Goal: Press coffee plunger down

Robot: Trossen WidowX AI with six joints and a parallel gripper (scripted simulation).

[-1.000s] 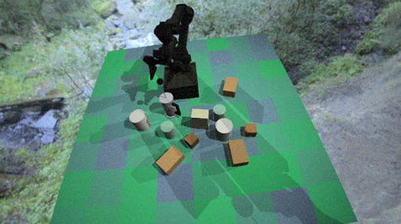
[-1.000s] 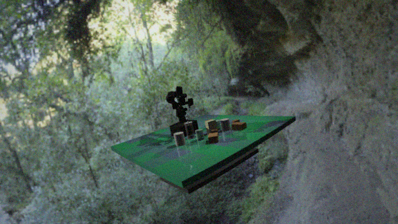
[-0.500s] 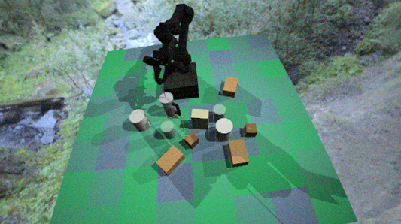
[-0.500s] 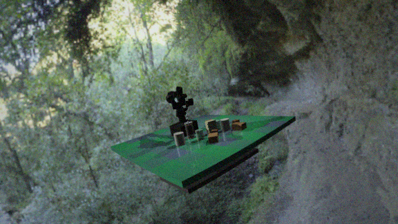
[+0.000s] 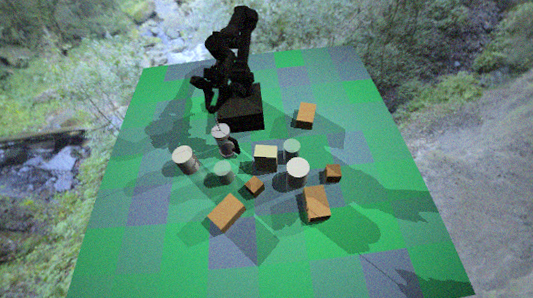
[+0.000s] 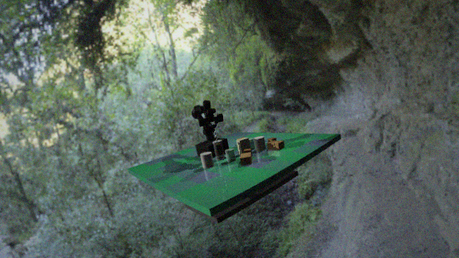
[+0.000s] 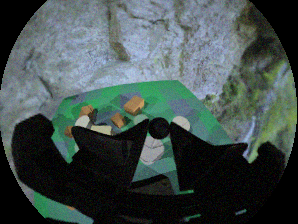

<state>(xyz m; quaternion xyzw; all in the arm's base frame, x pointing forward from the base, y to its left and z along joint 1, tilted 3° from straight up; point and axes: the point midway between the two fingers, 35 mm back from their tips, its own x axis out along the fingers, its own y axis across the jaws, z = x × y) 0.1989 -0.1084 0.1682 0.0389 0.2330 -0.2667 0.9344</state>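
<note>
Now: the coffee press 13 cm below my gripper tip and 2 cm to the left of it. Round my gripper tip: pale cube (20 cm below, 15 cm to the left, 11 cm ahead).
</note>
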